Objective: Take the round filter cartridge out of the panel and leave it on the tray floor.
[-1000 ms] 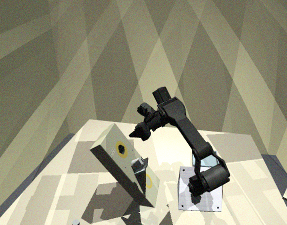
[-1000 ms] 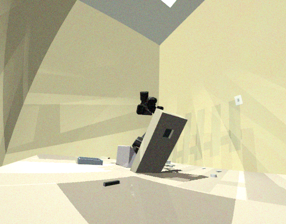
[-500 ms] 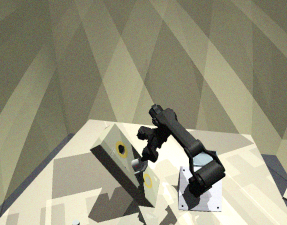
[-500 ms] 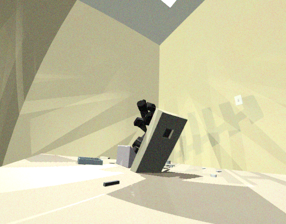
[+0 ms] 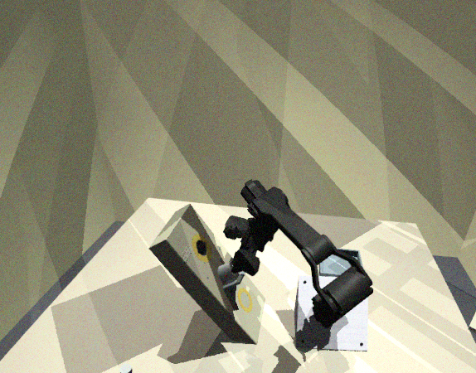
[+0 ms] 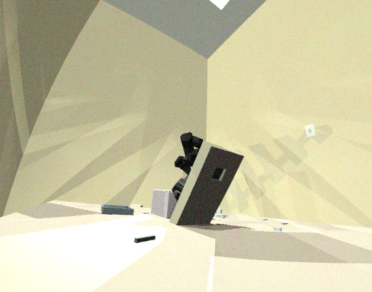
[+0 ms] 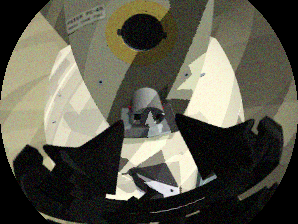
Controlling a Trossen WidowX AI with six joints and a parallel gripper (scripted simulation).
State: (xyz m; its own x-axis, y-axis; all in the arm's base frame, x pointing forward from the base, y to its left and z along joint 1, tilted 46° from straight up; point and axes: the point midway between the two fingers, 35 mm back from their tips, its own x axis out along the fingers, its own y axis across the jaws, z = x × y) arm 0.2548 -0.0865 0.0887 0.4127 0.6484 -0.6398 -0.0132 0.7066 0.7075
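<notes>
Now: the round filter cartridge 20 mm ahead of my gripper tip and 20 mm below it. The rest, counted from my gripper tip: grey-blue tray 320 mm behind, 290 mm to the right, 190 mm below; then service panel 60 mm ahead, 40 mm below; then small dark bar 180 mm ahead, 270 mm to the right, 200 mm below.
</notes>
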